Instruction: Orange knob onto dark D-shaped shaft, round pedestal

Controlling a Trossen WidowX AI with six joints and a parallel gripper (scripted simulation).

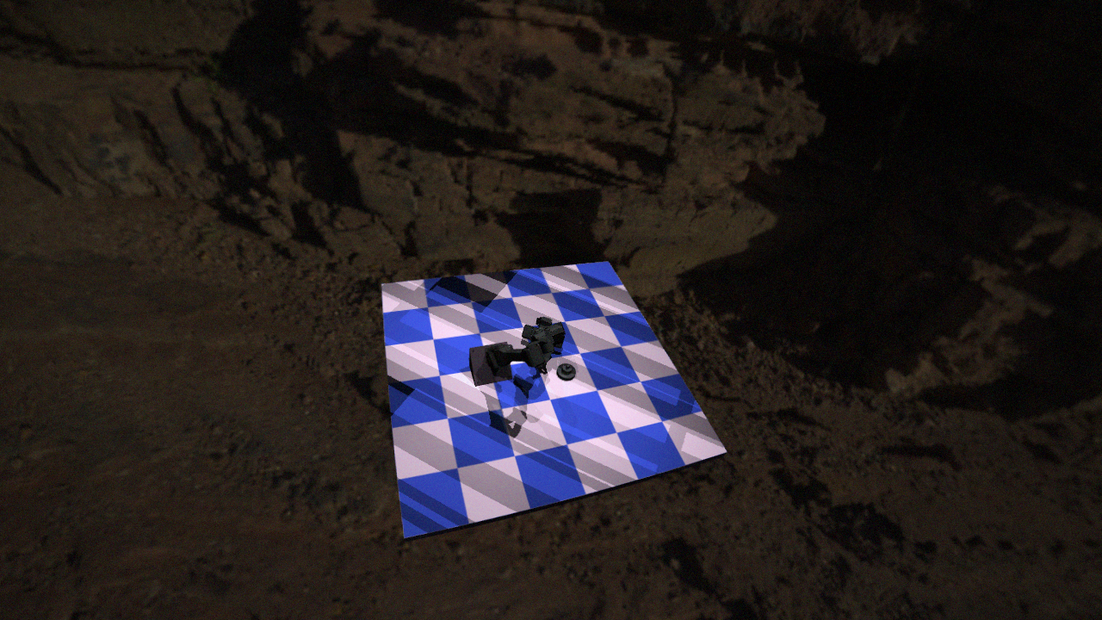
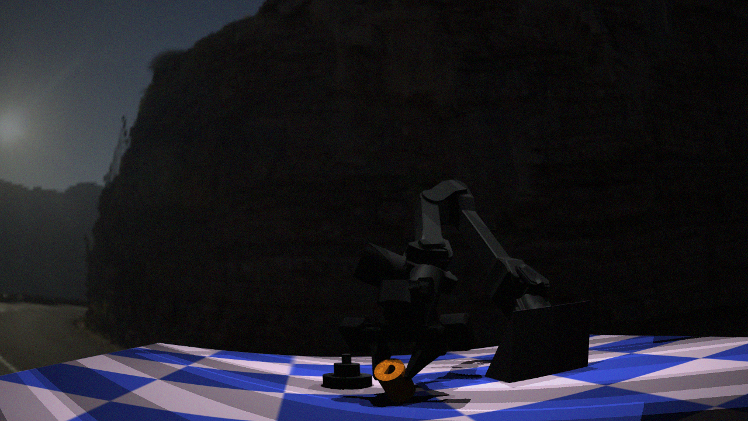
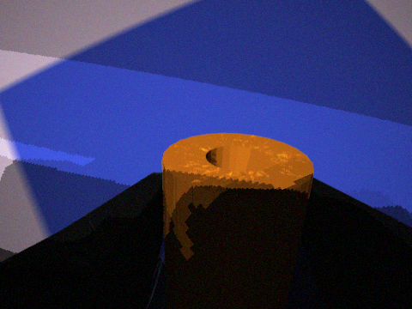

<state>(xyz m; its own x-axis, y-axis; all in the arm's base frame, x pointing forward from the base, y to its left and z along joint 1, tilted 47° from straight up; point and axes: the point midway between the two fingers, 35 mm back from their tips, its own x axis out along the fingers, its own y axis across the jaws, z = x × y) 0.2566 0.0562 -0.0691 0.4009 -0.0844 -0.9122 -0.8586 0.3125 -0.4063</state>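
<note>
The orange knob is 1 cm to the right of my gripper tip, 1 cm below it and 1 cm behind it. Round my gripper tip: pedestal (20 cm to the right, 5 cm ahead, 1 cm below).
</note>
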